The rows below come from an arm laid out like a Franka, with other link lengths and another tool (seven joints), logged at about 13 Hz.
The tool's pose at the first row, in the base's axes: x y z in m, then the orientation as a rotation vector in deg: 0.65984, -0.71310, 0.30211, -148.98, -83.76, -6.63
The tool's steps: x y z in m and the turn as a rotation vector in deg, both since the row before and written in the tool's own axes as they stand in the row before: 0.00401, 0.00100, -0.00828, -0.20, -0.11, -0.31; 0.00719, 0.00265, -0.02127, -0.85, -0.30, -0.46; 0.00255, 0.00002, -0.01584, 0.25, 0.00, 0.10; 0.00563, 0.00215, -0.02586, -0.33, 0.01, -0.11; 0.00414, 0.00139, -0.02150, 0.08, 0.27, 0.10
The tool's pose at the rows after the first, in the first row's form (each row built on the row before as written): 0.66286, -0.71167, 0.31074, -148.97, -84.27, -6.68; 0.66899, -0.71055, 0.33247, -149.44, -85.25, -7.00; 0.67026, -0.71090, 0.34846, -149.32, -85.04, -6.80; 0.67500, -0.71134, 0.37458, -149.49, -85.29, -7.08; 0.67821, -0.71191, 0.39628, -149.38, -85.04, -7.35
